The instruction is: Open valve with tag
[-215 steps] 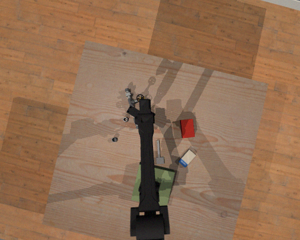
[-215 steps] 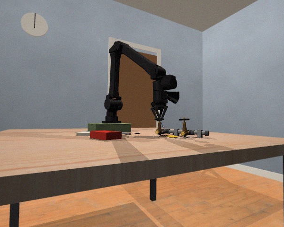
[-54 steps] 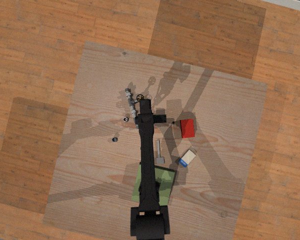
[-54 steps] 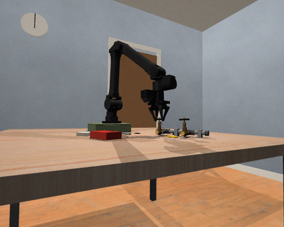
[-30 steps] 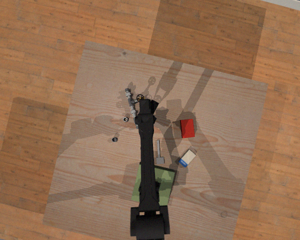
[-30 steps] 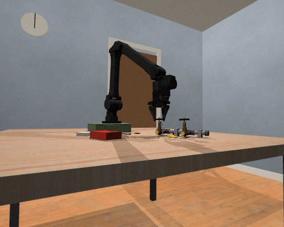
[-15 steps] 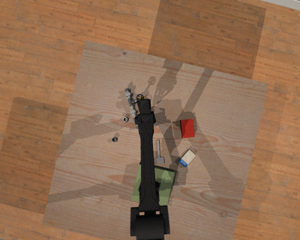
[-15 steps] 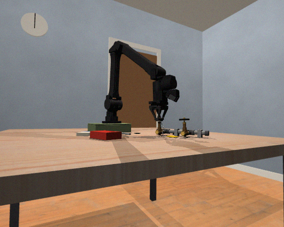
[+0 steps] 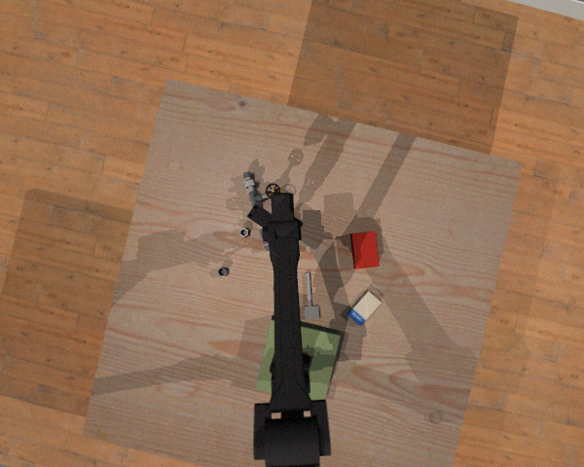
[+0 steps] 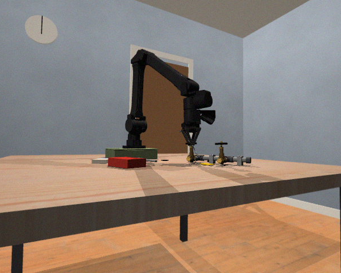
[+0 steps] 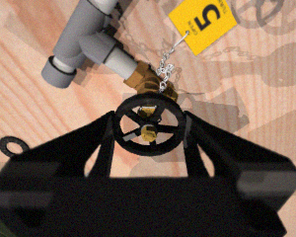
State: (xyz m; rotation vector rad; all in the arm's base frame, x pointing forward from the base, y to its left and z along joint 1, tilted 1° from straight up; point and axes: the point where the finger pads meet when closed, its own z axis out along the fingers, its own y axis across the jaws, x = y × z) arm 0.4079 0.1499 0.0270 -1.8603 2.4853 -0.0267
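Now: hand 60 mm short of the yellow tag, 40 mm to the right of it and 80 mm above it. From my hand the other things lie so: grey tool 200 mm behind, 160 mm to the right, 80 mm below; red block 20 mm ahead, 280 mm to the right, 70 mm below.
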